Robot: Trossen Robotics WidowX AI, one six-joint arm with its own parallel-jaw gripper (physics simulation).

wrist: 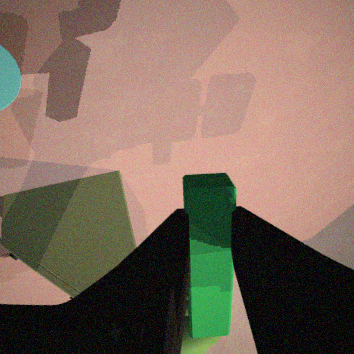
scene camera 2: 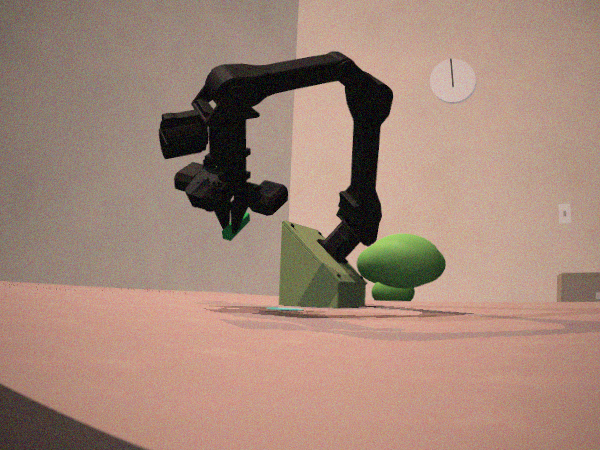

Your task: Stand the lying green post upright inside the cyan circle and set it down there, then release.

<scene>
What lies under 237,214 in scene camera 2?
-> My gripper.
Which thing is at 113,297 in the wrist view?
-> My gripper.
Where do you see a green post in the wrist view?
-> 209,198
</scene>
